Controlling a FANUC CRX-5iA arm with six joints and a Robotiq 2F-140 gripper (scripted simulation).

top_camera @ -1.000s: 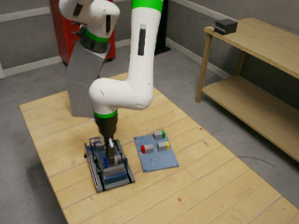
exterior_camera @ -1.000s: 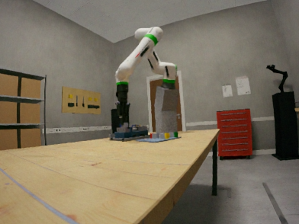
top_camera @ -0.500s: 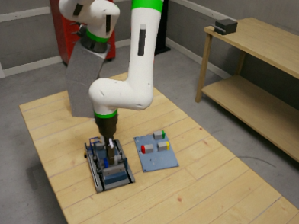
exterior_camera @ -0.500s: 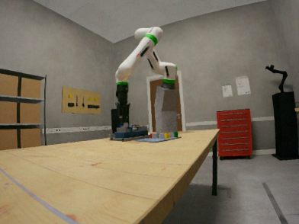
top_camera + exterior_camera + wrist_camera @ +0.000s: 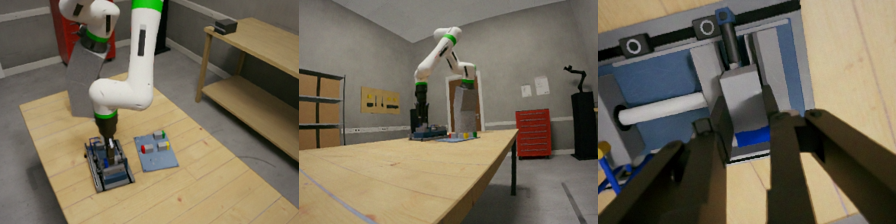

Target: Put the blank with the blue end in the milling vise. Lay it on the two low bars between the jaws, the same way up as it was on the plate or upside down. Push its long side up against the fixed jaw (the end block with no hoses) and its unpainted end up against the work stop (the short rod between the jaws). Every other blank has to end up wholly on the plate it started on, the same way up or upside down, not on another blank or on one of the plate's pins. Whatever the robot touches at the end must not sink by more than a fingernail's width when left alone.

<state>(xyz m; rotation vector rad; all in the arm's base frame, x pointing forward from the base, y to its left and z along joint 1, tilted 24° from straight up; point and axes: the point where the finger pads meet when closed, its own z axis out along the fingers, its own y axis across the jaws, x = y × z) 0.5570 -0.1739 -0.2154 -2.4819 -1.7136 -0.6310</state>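
Now: hand 7 cm above the light grey jaw block and 3 cm short of it. The rest, counted from my hand: red-ended blank: 24 cm to the left, 12 cm below, 1 cm behind; dark work stop rod: 5 cm to the left, 5 cm below, 1 cm ahead; hose-end block: 16 cm behind, 7 cm below, 6 cm to the left.
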